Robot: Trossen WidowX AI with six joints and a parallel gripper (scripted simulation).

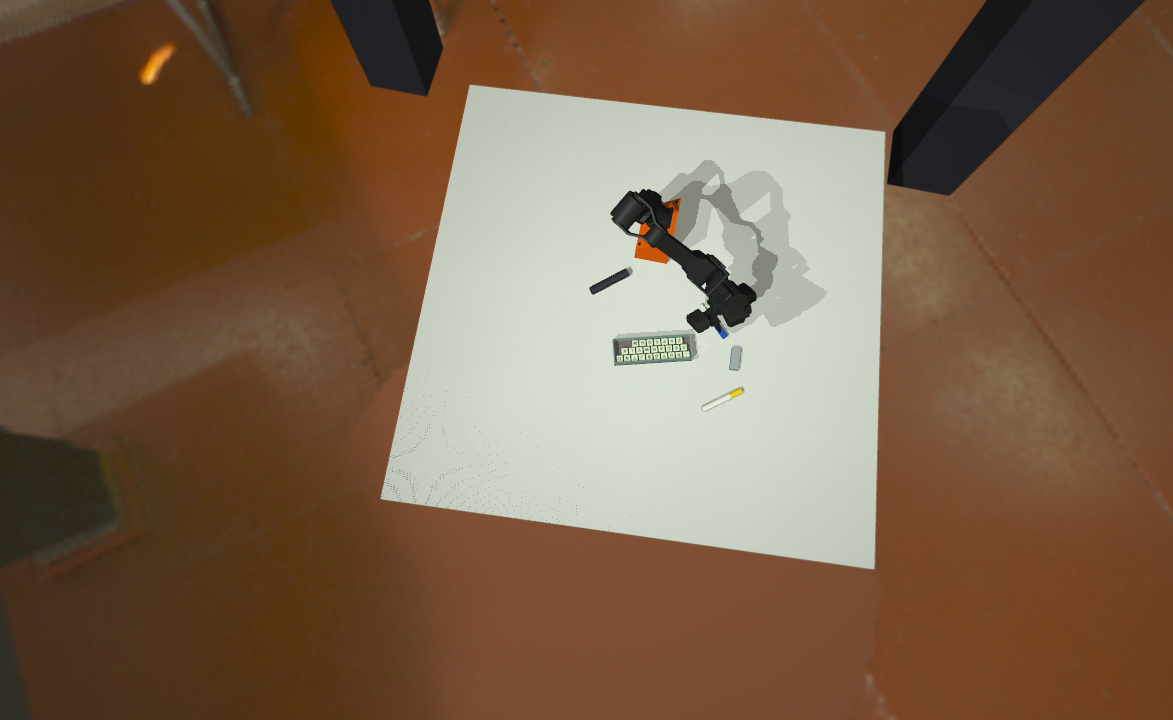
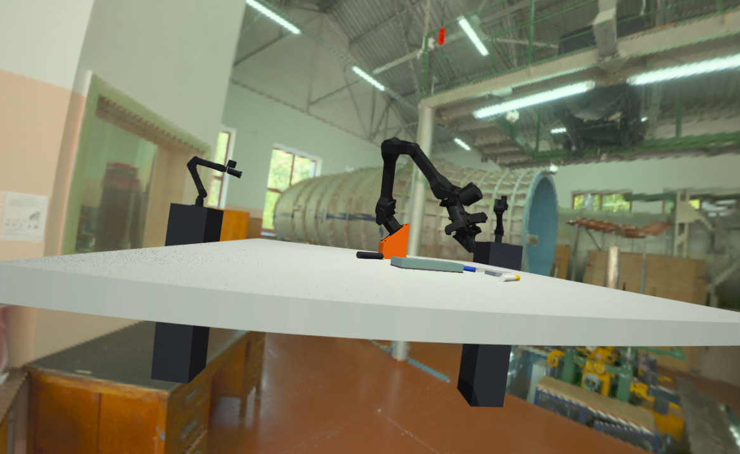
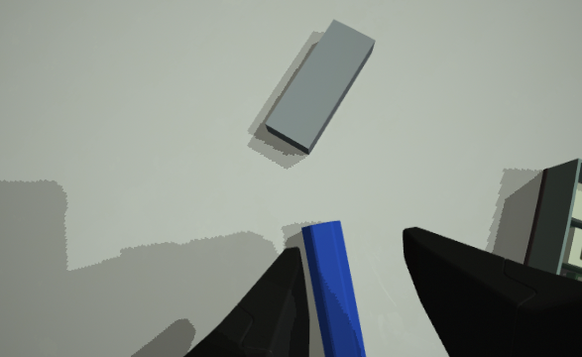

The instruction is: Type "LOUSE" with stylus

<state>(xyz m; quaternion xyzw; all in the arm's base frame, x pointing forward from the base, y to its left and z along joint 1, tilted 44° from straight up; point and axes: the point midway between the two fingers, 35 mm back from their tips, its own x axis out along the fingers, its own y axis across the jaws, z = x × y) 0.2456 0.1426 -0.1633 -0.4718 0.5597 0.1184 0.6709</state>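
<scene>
Now: the blue stylus 60 mm below my gripper tip, 50 mm behind it and 40 mm to the right of it. From my gripper tip the other things lie so: yellow pen: 180 mm ahead, 60 mm below, 40 mm to the left; black cylinder: 340 mm to the right, 90 mm behind, 50 mm below; grey block: 60 mm below, 60 mm ahead, 50 mm to the left.
</scene>
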